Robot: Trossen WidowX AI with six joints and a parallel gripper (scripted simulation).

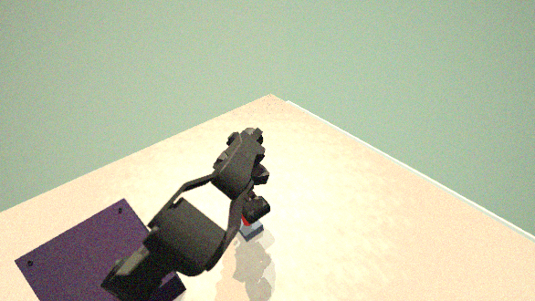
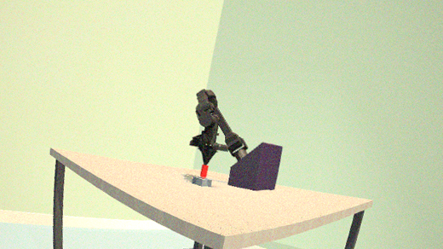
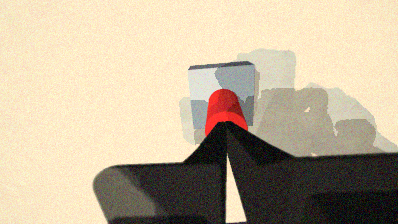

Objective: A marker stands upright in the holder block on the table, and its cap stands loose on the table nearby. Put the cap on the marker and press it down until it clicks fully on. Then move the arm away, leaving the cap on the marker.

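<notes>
My gripper tip is 30 mm above the red cap. The rest, counted from my gripper tip: holder block: 80 mm below.
</notes>
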